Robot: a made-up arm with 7 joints.
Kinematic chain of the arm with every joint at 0, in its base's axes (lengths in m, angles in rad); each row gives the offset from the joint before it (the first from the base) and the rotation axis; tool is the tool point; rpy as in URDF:
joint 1: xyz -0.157 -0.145 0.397 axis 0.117 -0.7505 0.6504
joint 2: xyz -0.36 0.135 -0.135 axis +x
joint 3: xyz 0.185 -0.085 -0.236 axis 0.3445 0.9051 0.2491
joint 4: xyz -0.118 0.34 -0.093 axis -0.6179 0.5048 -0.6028
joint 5: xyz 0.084 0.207 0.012 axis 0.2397 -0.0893 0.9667
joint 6: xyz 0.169 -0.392 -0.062 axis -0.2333 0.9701 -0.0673
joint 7: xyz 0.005 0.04 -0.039 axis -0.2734 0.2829 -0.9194
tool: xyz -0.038 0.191 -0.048 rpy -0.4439 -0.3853 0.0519
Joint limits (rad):
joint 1: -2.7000..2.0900
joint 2: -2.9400..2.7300
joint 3: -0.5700..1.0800
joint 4: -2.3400..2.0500
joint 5: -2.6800..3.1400
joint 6: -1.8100..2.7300
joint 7: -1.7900..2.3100
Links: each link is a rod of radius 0.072 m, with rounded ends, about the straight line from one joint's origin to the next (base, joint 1, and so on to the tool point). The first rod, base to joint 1, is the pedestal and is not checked.
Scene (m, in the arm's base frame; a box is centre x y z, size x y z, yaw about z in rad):
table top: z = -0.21
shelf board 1: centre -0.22 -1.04 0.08 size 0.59 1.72 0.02 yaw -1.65
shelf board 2: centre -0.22 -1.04 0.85 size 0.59 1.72 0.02 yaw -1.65
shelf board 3: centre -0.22 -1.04 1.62 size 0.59 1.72 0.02 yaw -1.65
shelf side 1: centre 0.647 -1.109 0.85 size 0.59 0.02 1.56 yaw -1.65
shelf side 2: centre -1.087 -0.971 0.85 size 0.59 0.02 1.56 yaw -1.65
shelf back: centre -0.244 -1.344 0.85 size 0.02 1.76 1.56 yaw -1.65
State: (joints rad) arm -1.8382 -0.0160 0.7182 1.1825 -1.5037 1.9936 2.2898
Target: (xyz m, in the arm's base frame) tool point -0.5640 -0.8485 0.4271
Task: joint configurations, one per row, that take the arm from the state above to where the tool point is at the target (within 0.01 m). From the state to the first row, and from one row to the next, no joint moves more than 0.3 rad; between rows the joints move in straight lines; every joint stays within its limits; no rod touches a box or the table.
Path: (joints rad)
1: -1.7352 -0.2749 0.5416 1.3052 -1.6328 2.0371 2.2869
2: -1.6321 -0.5338 0.3649 1.4279 -1.7619 2.0806 2.2840
3: -1.5291 -0.7927 0.1883 1.5506 -1.8909 2.1241 2.2811
4: -1.4261 -1.0515 0.0116 1.6733 -2.0200 2.1677 2.2782
5: -1.3230 -1.3104 -0.1650 1.7961 -2.1491 2.2112 2.2754
6: -1.2200 -1.5693 -0.3417 1.9188 -2.2782 2.2547 2.2725
7: -1.1169 -1.8282 -0.5183 2.0415 -2.4073 2.2982 2.2696

